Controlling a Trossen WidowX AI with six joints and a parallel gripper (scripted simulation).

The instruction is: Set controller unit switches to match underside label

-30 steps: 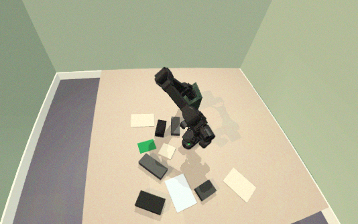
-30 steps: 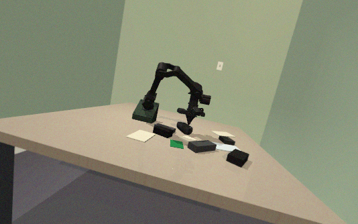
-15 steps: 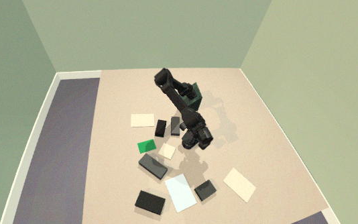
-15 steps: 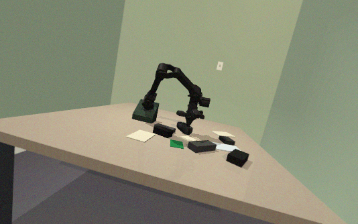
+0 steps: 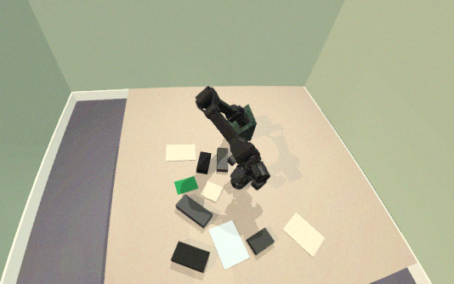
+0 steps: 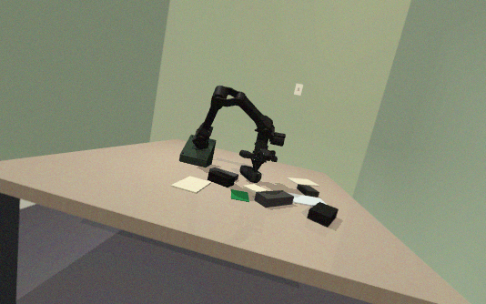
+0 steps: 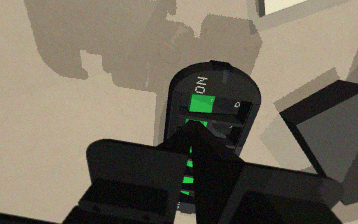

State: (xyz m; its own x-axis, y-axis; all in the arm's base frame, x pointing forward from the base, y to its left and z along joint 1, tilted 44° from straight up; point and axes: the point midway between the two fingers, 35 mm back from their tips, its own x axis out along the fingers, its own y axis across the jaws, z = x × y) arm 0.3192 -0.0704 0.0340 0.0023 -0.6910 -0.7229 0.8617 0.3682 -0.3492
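The grey module is 14 cm behind my gripper tip, 7 cm to the right of it and 3 cm below it. The rest, counted from my gripper tip: cream tile: 15 cm to the right, 3 cm below, 2 cm ahead; then black block: 16 cm to the right, 13 cm behind, 2 cm below; then grey block: 24 cm to the right, 10 cm ahead, 2 cm below.
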